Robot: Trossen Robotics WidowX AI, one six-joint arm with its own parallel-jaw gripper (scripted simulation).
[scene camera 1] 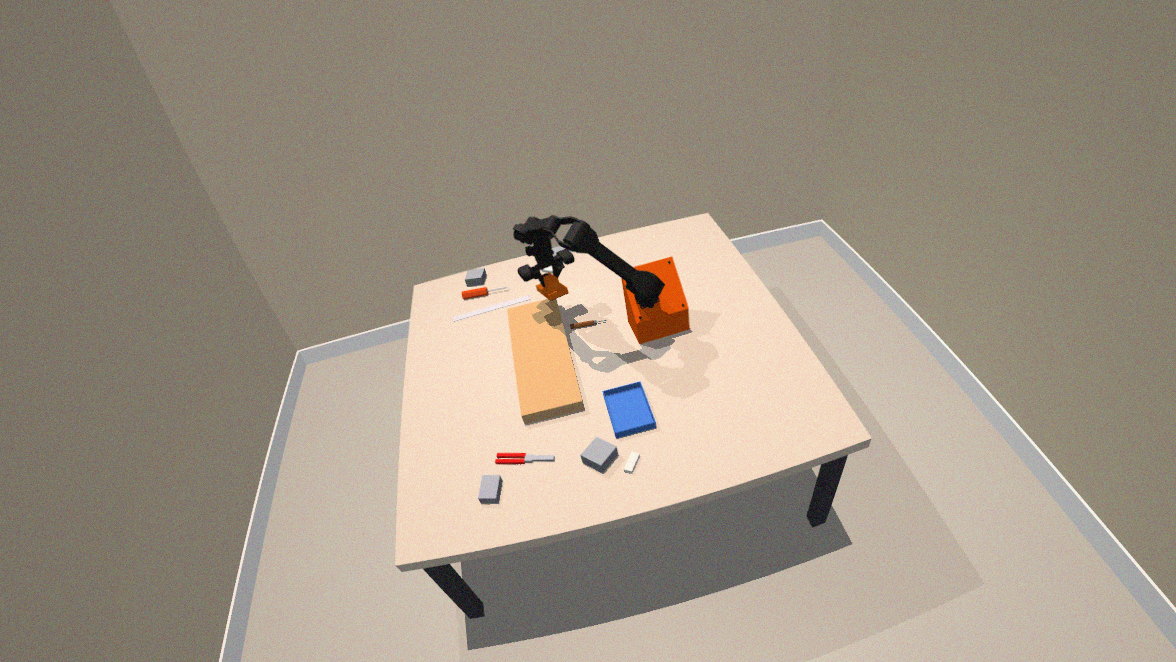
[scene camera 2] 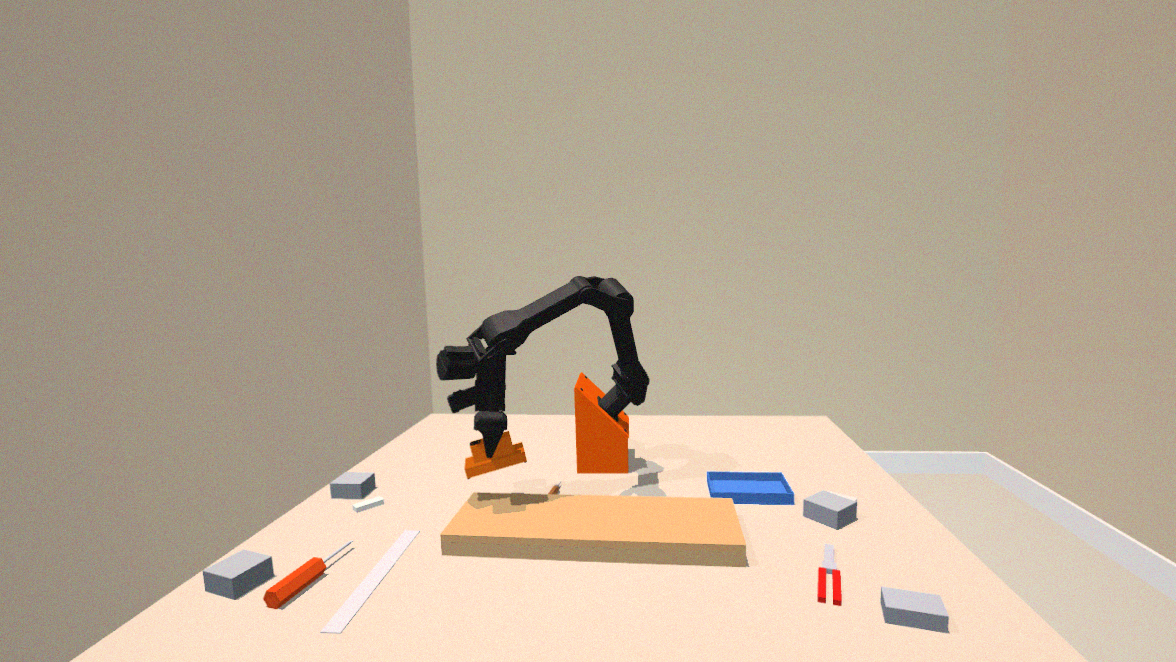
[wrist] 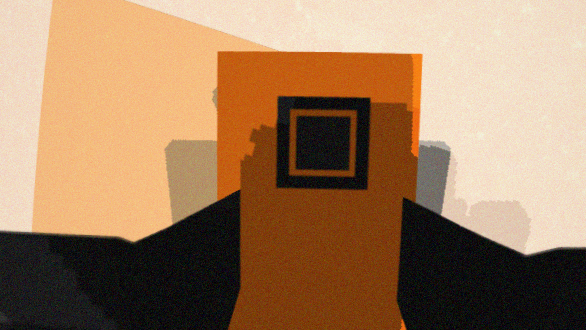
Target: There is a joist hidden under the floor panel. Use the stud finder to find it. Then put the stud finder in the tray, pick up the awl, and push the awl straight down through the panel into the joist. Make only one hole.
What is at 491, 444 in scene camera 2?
My gripper.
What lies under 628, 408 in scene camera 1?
A blue tray.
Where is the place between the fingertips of my gripper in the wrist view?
At 316, 201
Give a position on a blue tray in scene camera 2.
At 762, 488
